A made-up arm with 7 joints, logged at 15 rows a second.
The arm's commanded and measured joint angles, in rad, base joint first. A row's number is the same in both.
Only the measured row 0 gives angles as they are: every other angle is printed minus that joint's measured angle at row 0.
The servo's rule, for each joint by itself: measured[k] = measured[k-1] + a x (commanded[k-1-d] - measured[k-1]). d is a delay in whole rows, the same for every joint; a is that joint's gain. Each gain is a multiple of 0.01, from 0.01 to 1. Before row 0 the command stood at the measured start. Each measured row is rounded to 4 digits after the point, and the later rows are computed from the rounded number. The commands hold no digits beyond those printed.
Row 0, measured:
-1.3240 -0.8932 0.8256 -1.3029 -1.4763 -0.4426 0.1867
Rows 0 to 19, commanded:
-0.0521 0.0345 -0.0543 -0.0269 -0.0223 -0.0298 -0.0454
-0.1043 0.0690 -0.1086 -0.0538 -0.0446 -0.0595 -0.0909
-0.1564 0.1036 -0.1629 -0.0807 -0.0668 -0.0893 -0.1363
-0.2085 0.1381 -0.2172 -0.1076 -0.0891 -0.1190 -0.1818
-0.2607 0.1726 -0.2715 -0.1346 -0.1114 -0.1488 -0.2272
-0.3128 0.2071 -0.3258 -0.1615 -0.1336 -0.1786 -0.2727
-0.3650 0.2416 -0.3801 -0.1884 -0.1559 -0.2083 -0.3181
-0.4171 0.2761 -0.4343 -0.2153 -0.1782 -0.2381 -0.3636
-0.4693 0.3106 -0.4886 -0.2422 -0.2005 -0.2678 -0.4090
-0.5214 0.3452 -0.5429 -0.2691 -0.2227 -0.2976 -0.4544
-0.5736 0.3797 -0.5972 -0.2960 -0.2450 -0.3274 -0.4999
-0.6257 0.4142 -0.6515 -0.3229 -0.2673 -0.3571 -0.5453
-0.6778 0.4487 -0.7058 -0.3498 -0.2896 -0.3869 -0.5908
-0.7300 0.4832 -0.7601 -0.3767 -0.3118 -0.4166 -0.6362
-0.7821 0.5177 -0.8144 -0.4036 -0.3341 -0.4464 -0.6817
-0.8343 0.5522 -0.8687 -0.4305 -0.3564 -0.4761 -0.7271
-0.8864 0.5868 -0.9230 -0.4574 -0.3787 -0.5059 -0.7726
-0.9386 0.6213 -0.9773 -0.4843 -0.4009 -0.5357 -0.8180
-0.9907 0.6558 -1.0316 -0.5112 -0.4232 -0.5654 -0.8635
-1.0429 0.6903 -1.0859 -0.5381 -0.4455 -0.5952 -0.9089
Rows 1 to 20, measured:
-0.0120 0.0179 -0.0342 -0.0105 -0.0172 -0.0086 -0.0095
-0.0332 0.0445 -0.0811 -0.0274 -0.0383 -0.0234 -0.0266
-0.0615 0.0752 -0.1326 -0.0482 -0.0602 -0.0425 -0.0496
-0.0953 0.1079 -0.1859 -0.0714 -0.0825 -0.0647 -0.0774
-0.1333 0.1415 -0.2398 -0.0960 -0.1048 -0.0891 -0.1089
-0.1746 0.1756 -0.2940 -0.1215 -0.1270 -0.1151 -0.1433
-0.2184 0.2099 -0.3482 -0.1476 -0.1493 -0.1421 -0.1800
-0.2641 0.2443 -0.4024 -0.1740 -0.1716 -0.1699 -0.2186
-0.3113 0.2788 -0.4567 -0.2006 -0.1939 -0.1983 -0.2586
-0.3596 0.3133 -0.5110 -0.2273 -0.2161 -0.2271 -0.2997
-0.4088 0.3478 -0.5653 -0.2541 -0.2384 -0.2562 -0.3417
-0.4587 0.3823 -0.6196 -0.2809 -0.2607 -0.2855 -0.3845
-0.5091 0.4168 -0.6739 -0.3078 -0.2830 -0.3149 -0.4278
-0.5599 0.4513 -0.7282 -0.3347 -0.3052 -0.3444 -0.4716
-0.6110 0.4858 -0.7825 -0.3616 -0.3275 -0.3740 -0.5157
-0.6624 0.5203 -0.8368 -0.3885 -0.3498 -0.4036 -0.5601
-0.7139 0.5549 -0.8911 -0.4154 -0.3721 -0.4333 -0.6047
-0.7656 0.5894 -0.9454 -0.4423 -0.3943 -0.4630 -0.6495
-0.8174 0.6239 -0.9997 -0.4692 -0.4166 -0.4927 -0.6944
-0.8693 0.6584 -1.0540 -0.4961 -0.4389 -0.5224 -0.7394
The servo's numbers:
d 0
a 0.23 0.52 0.63 0.39 0.77 0.29 0.21

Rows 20 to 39, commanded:
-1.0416 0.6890 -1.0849 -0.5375 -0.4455 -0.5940 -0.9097
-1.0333 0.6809 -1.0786 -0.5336 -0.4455 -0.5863 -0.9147
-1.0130 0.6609 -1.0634 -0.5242 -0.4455 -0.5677 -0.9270
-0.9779 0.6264 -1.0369 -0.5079 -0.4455 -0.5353 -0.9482
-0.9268 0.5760 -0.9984 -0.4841 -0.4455 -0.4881 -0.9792
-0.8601 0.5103 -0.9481 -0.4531 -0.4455 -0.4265 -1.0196
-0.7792 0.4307 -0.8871 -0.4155 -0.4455 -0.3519 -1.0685
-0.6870 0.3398 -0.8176 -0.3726 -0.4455 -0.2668 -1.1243
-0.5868 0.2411 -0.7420 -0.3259 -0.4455 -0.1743 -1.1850
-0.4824 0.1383 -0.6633 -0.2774 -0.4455 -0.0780 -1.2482
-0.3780 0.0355 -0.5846 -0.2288 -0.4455 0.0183 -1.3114
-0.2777 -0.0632 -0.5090 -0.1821 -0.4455 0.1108 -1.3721
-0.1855 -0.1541 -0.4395 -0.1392 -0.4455 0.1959 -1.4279
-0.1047 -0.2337 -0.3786 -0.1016 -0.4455 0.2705 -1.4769
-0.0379 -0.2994 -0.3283 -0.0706 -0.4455 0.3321 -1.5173
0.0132 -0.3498 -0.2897 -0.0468 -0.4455 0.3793 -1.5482
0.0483 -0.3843 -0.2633 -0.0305 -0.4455 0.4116 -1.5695
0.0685 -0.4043 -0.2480 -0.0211 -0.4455 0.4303 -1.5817
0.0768 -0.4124 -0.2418 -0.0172 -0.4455 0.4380 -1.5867
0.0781 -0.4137 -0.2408 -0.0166 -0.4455 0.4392 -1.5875
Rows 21 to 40, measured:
-0.9089 0.6743 -1.0735 -0.5122 -0.4440 -0.5432 -0.7752
-0.9375 0.6777 -1.0767 -0.5205 -0.4452 -0.5557 -0.8045
-0.9549 0.6690 -1.0683 -0.5219 -0.4454 -0.5592 -0.8302
-0.9602 0.6468 -1.0485 -0.5164 -0.4455 -0.5523 -0.8550
-0.9525 0.6100 -1.0169 -0.5038 -0.4455 -0.5337 -0.8811
-0.9312 0.5582 -0.9736 -0.4840 -0.4455 -0.5026 -0.9102
-0.8962 0.4919 -0.9191 -0.4573 -0.4455 -0.4589 -0.9434
-0.8481 0.4128 -0.8552 -0.4243 -0.4455 -0.4032 -0.9814
-0.7880 0.3235 -0.7839 -0.3859 -0.4455 -0.3368 -1.0242
-0.7177 0.2272 -0.7079 -0.3436 -0.4455 -0.2617 -1.0712
-0.6396 0.1275 -0.6302 -0.2988 -0.4455 -0.1805 -1.1216
-0.5564 0.0283 -0.5538 -0.2533 -0.4455 -0.0960 -1.1742
-0.4711 -0.0665 -0.4818 -0.2088 -0.4455 -0.0113 -1.2275
-0.3868 -0.1534 -0.4168 -0.1670 -0.4455 0.0704 -1.2799
-0.3066 -0.2293 -0.3610 -0.1294 -0.4455 0.1463 -1.3298
-0.2330 -0.2920 -0.3161 -0.0972 -0.4455 0.2139 -1.3757
-0.1683 -0.3400 -0.2828 -0.0712 -0.4455 0.2712 -1.4164
-0.1138 -0.3734 -0.2609 -0.0517 -0.4455 0.3173 -1.4511
-0.0700 -0.3937 -0.2489 -0.0382 -0.4455 0.3523 -1.4796
-0.0359 -0.4041 -0.2438 -0.0298 -0.4455 0.3775 -1.5023

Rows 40 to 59, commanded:
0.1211 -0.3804 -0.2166 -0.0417 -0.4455 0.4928 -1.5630
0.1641 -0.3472 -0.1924 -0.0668 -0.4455 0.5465 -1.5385
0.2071 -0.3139 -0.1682 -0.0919 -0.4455 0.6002 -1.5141
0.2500 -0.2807 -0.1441 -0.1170 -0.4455 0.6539 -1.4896
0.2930 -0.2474 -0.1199 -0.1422 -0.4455 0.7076 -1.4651
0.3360 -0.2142 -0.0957 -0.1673 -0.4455 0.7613 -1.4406
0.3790 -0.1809 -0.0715 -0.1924 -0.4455 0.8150 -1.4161
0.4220 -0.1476 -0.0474 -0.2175 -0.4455 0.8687 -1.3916
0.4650 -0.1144 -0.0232 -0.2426 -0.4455 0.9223 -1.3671
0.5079 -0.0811 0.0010 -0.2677 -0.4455 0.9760 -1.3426
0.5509 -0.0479 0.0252 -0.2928 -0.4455 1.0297 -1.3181
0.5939 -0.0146 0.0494 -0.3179 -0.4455 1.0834 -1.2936
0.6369 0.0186 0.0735 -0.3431 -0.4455 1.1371 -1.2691
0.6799 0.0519 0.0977 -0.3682 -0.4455 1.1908 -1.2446
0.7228 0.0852 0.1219 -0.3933 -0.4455 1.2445 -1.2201
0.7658 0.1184 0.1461 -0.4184 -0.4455 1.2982 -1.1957
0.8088 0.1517 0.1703 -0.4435 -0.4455 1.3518 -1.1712
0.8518 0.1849 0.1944 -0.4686 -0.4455 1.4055 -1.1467
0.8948 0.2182 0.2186 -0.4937 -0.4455 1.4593 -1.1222
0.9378 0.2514 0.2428 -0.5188 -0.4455 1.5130 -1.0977
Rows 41 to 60, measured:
0.0002 -0.3918 -0.2267 -0.0344 -0.4455 0.4109 -1.5150
0.0379 -0.3686 -0.2051 -0.0470 -0.4455 0.4502 -1.5199
0.0768 -0.3402 -0.1819 -0.0645 -0.4455 0.4937 -1.5187
0.1166 -0.3093 -0.1581 -0.0850 -0.4455 0.5402 -1.5126
0.1572 -0.2771 -0.1340 -0.1073 -0.4455 0.5887 -1.5026
0.1983 -0.2444 -0.1099 -0.1307 -0.4455 0.6388 -1.4896
0.2399 -0.2114 -0.0857 -0.1548 -0.4455 0.6899 -1.4742
0.2818 -0.1782 -0.0616 -0.1793 -0.4455 0.7418 -1.4569
0.3239 -0.1450 -0.0374 -0.2040 -0.4455 0.7941 -1.4380
0.3662 -0.1118 -0.0132 -0.2288 -0.4455 0.8469 -1.4180
0.4087 -0.0786 0.0110 -0.2538 -0.4455 0.8999 -1.3970
0.4513 -0.0453 0.0352 -0.2788 -0.4455 0.9531 -1.3753
0.4940 -0.0121 0.0593 -0.3039 -0.4455 1.0065 -1.3530
0.5368 0.0212 0.0835 -0.3290 -0.4455 1.0599 -1.3302
0.5796 0.0545 0.1077 -0.3541 -0.4455 1.1134 -1.3071
0.6224 0.0877 0.1319 -0.3792 -0.4455 1.1670 -1.2837
0.6653 0.1210 0.1561 -0.4043 -0.4455 1.2206 -1.2601
0.7082 0.1542 0.1802 -0.4294 -0.4455 1.2742 -1.2363
0.7511 0.1875 0.2044 -0.4545 -0.4455 1.3279 -1.2123
0.7940 0.2207 0.2286 -0.4796 -0.4455 1.3816 -1.1882

